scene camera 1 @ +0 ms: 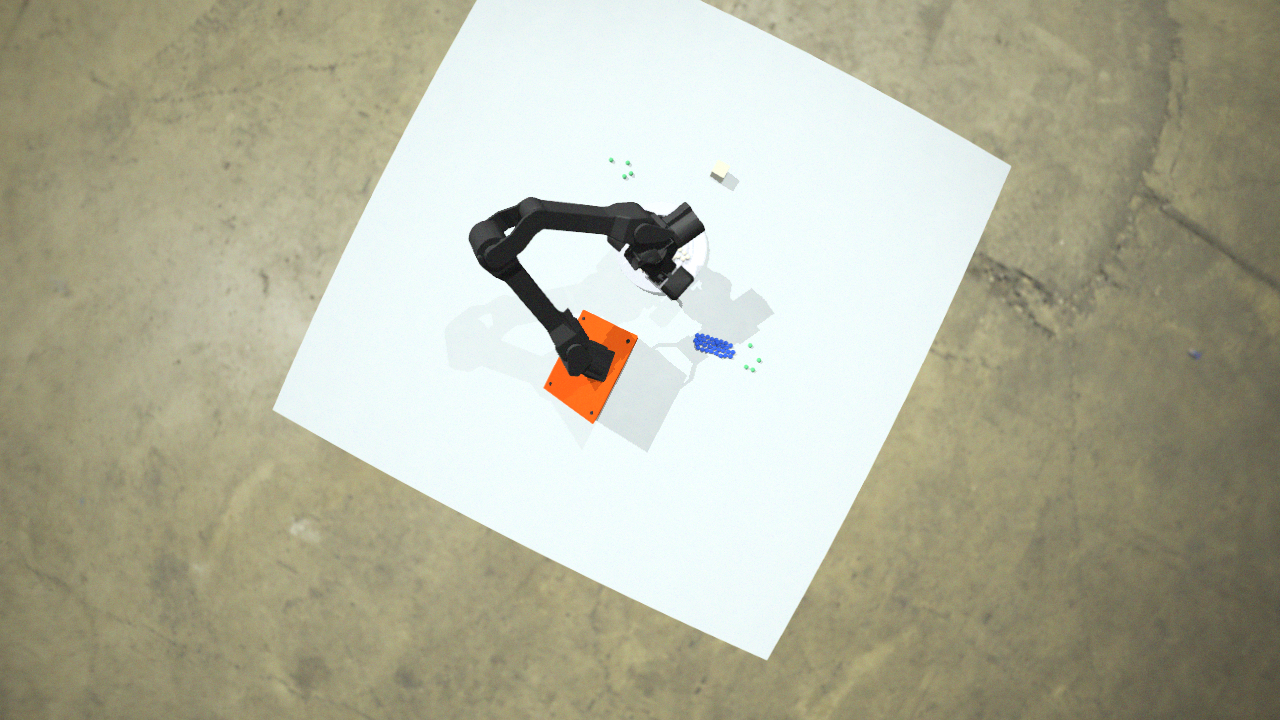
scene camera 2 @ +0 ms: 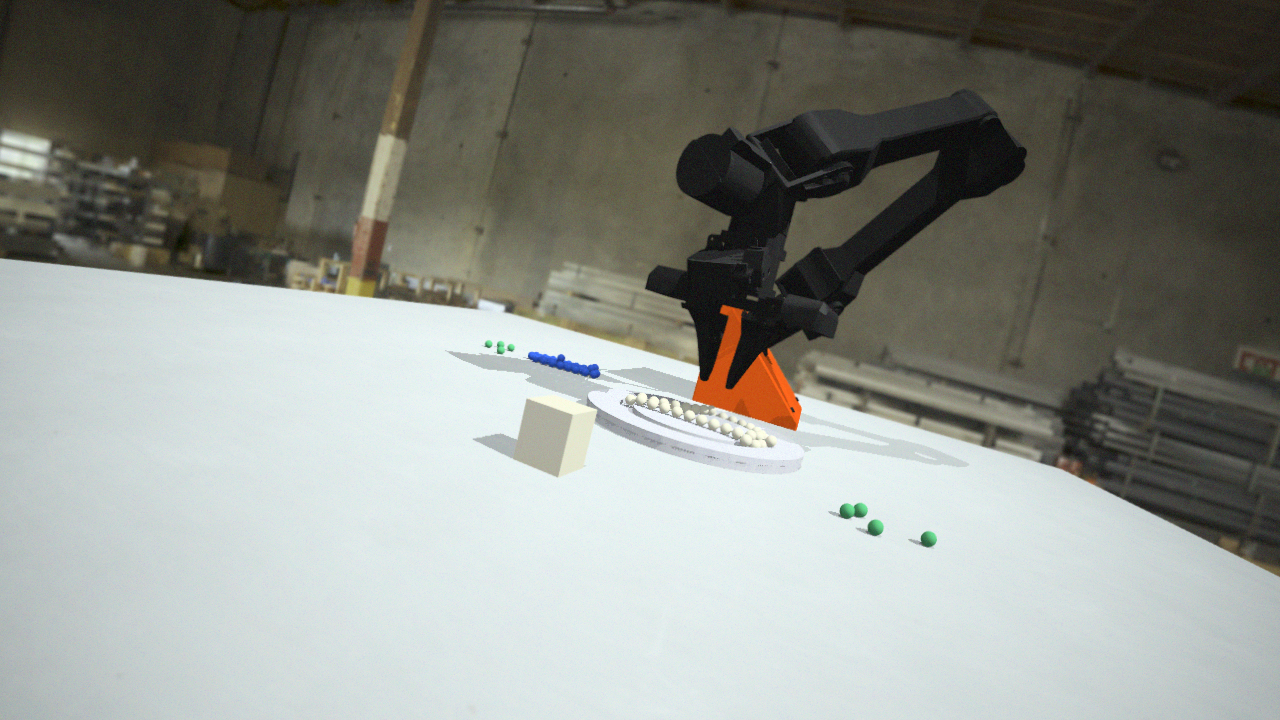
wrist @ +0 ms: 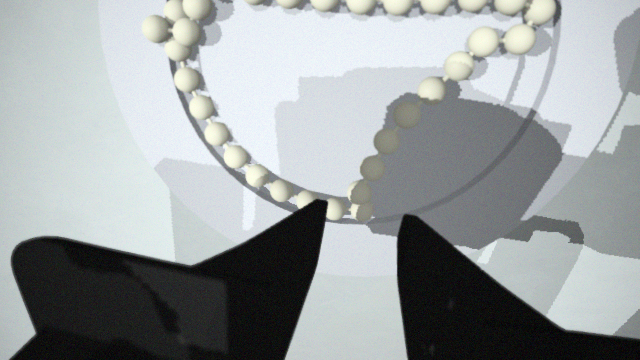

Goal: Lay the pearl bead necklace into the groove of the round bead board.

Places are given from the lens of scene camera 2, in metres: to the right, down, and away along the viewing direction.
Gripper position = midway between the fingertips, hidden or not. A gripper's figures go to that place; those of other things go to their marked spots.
my gripper [scene camera 2: 716, 384]: 0.07, 0.03, 0.55
cream cube [scene camera 2: 554, 435]: -0.05, 0.04, 0.30
